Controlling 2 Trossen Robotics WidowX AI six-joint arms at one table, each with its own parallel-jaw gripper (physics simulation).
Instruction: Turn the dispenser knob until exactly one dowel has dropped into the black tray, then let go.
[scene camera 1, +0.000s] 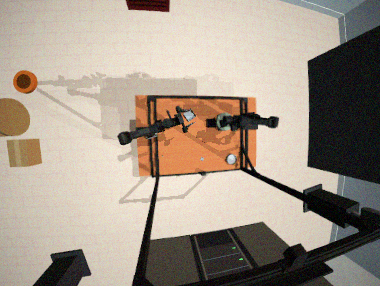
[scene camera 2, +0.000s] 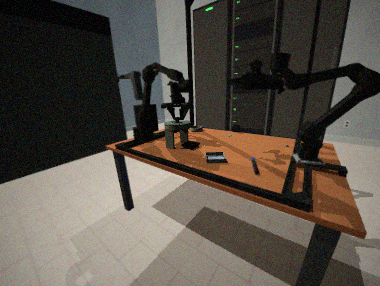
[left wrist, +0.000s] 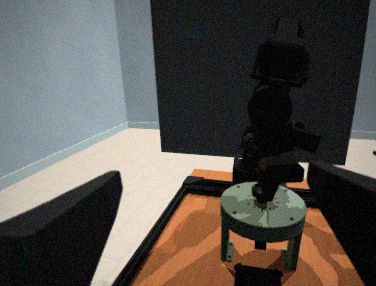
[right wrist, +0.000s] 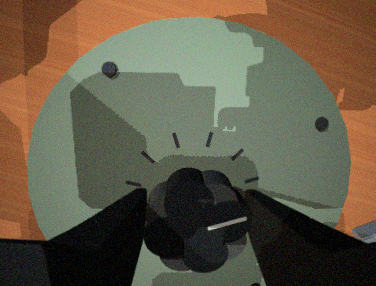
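Note:
The green round dispenser stands on legs on the table. My right gripper points down over it and is shut on the dark lobed knob. The knob's white pointer line points right and slightly up in the right wrist view, below the tick marks. The black tray sits beside the dispenser's legs. Its inside is too dark to tell whether a dowel lies there. My left gripper is open and empty, high above the table.
A small grey tray lies near the table's middle, below my left gripper. A blue-tipped dark stick lies right of it in scene camera 2. A round pale dish stands near a table corner. Black rails edge the table.

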